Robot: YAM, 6 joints.
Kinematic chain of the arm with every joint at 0, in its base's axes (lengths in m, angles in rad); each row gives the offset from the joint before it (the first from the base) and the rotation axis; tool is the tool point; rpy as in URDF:
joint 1: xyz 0 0 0.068 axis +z
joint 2: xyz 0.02 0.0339 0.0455 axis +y
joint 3: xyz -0.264 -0.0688 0 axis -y
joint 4: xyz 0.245 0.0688 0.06 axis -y
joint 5: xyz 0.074 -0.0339 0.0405 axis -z
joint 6: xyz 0.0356 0 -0.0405 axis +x
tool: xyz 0 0 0 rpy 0 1.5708 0
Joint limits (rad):
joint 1: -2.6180..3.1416
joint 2: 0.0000..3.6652
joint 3: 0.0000..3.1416
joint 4: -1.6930..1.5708
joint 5: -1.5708..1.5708
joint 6: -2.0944..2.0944
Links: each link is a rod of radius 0.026 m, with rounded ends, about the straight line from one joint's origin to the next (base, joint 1, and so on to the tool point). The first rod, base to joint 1, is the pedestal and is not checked.
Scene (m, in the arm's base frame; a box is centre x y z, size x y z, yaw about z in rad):
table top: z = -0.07
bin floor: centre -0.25 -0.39 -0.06 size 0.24 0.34 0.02 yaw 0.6
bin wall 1: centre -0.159 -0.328 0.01 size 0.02 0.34 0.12 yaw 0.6
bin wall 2: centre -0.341 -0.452 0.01 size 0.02 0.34 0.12 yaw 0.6
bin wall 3: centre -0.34 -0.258 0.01 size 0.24 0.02 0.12 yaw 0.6
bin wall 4: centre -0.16 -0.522 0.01 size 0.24 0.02 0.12 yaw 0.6
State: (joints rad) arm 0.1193 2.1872 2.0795 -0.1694 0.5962 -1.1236
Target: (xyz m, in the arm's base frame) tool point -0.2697 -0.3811 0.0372
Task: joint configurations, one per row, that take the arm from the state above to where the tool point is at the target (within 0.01 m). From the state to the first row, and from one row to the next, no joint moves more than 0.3 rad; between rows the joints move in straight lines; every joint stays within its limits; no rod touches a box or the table.
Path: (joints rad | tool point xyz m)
1: -0.1624 2.1809 2.0219 -0.1960 0.6159 -1.1236 | 0.5091 -0.1043 0.3145
2: -0.4441 2.1746 1.9643 -0.2226 0.6356 -1.1236 | 0.4561 -0.2404 0.2953
3: -0.7259 2.1683 1.9067 -0.2491 0.6553 -1.1236 | 0.3669 -0.3547 0.2764
4: -1.0076 2.1620 1.8491 -0.2757 0.6750 -1.1236 | 0.2499 -0.4375 0.2578
5: -1.2893 2.1557 1.7914 -0.3023 0.6947 -1.1236 | 0.1158 -0.4825 0.2397
6: -1.5710 2.1494 1.7338 -0.3289 0.7143 -1.1236 | -0.0234 -0.4869 0.2221
7: -1.8527 2.1431 1.6762 -0.3555 0.7340 -1.1236 | -0.1556 -0.4516 0.2051
8: -2.1345 2.1368 1.6186 -0.3820 0.7537 -1.1236 | -0.2697 -0.3811 0.1888
9: -2.1352 2.3007 1.6084 -0.3595 0.7414 -1.1236 | -0.2731 -0.3865 0.1130
10: -2.1358 2.4646 1.5982 -0.3369 0.7290 -1.1236 | -0.2697 -0.3811 0.0372

